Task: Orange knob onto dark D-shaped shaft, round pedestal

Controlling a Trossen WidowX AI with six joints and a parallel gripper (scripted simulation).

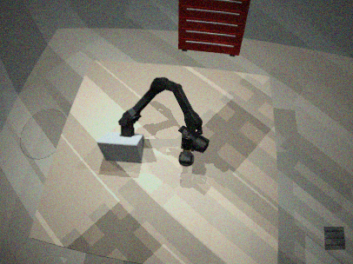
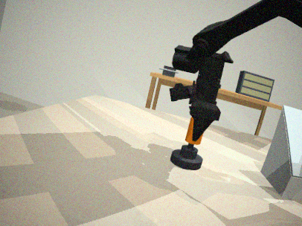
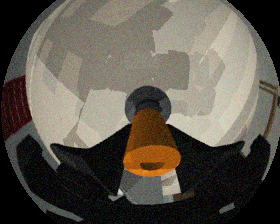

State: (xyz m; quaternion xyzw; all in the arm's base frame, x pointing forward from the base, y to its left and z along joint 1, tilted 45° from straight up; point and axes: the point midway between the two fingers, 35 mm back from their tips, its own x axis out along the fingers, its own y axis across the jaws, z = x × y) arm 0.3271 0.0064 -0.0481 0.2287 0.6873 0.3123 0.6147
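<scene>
Right now the orange knob is 2 cm above my gripper tip. The rest, counted from my gripper tip: dark round pedestal (4 cm below).
</scene>
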